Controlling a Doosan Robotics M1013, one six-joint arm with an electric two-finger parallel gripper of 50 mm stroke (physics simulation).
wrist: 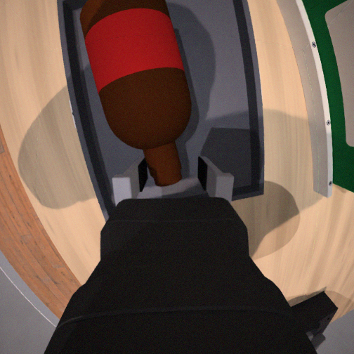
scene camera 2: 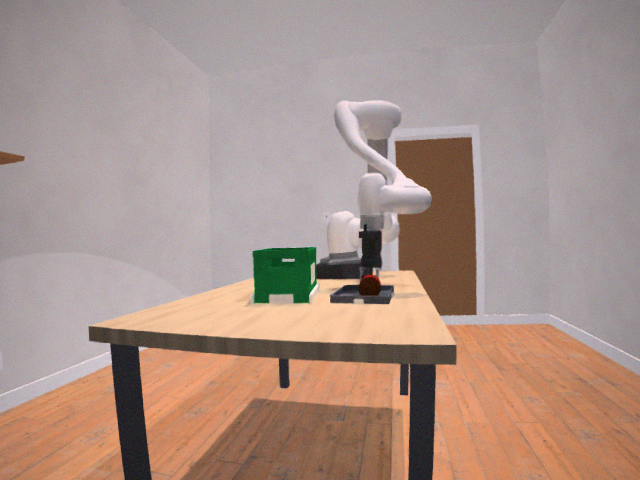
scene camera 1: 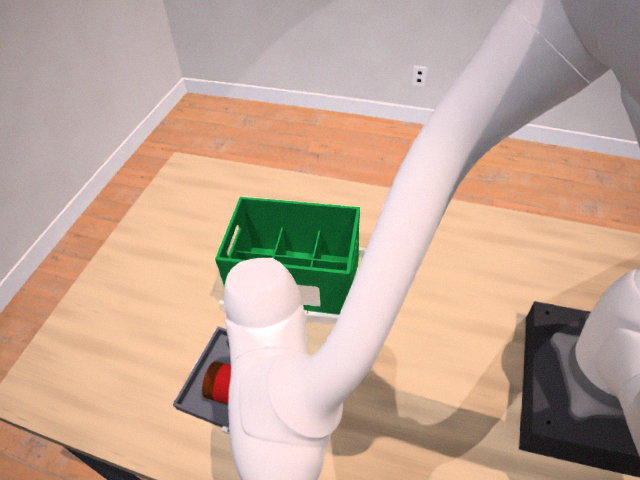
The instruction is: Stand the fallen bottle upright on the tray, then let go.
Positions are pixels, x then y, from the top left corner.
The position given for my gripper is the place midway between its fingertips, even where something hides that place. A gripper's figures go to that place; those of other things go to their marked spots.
Labels:
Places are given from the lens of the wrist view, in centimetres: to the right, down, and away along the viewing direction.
my gripper (wrist: pixel 172 167): 0, -1, 16
brown bottle (wrist: pixel 135 61): -3, -7, 9

